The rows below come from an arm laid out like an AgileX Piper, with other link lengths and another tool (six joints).
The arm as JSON. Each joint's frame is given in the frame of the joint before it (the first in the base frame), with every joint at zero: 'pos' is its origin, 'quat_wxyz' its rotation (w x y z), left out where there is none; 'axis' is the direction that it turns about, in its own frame. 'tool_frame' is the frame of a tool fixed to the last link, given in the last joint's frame.
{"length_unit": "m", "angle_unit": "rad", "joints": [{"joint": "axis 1", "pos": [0.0, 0.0, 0.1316], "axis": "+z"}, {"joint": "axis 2", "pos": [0.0, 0.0, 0.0], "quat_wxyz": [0.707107, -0.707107, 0.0, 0.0], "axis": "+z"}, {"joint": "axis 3", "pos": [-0.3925, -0.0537, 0.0], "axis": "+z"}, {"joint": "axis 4", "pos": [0.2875, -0.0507, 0.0], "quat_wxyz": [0.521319, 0.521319, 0.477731, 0.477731], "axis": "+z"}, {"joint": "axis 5", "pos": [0.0, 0.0, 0.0], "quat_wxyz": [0.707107, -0.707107, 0.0, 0.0], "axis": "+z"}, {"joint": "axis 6", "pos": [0.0, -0.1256, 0.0], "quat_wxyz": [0.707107, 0.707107, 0.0, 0.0], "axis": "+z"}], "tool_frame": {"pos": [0.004, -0.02, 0.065], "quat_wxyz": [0.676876, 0.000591, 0.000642, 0.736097]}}
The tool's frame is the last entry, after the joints.
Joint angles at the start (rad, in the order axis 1, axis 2, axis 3, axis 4, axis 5, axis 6):
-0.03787, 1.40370, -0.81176, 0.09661, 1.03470, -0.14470
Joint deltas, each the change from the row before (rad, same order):
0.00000, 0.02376, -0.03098, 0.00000, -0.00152, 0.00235
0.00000, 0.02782, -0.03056, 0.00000, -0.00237, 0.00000
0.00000, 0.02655, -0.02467, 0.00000, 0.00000, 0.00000
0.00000, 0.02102, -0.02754, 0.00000, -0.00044, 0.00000
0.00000, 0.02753, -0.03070, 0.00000, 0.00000, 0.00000
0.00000, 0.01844, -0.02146, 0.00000, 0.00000, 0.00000
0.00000, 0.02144, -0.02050, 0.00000, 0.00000, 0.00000
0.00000, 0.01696, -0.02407, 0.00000, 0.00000, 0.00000
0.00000, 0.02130, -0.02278, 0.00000, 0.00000, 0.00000
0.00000, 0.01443, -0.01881, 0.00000, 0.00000, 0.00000
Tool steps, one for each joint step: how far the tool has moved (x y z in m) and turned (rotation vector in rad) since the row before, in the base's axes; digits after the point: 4 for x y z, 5 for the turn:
0.0119, -0.0005, 0.0022, -0.00031, -0.00853, -0.00247
0.0123, -0.0005, 0.0007, -0.00030, -0.00509, -0.00020
0.0099, -0.0004, -0.0009, 0.00007, 0.00188, 0.00000
0.0104, -0.0004, 0.0013, -0.00028, -0.00695, -0.00004
0.0118, -0.0004, 0.0000, -0.00012, -0.00317, 0.00000
0.0082, -0.0003, 0.0001, -0.00011, -0.00302, 0.00000
0.0081, -0.0003, -0.0013, 0.00004, 0.00094, 0.00000
0.0088, -0.0003, 0.0010, -0.00027, -0.00710, 0.00000
0.0088, -0.0003, -0.0010, -0.00006, -0.00148, 0.00000
0.0069, -0.0003, 0.0002, -0.00017, -0.00438, 0.00000

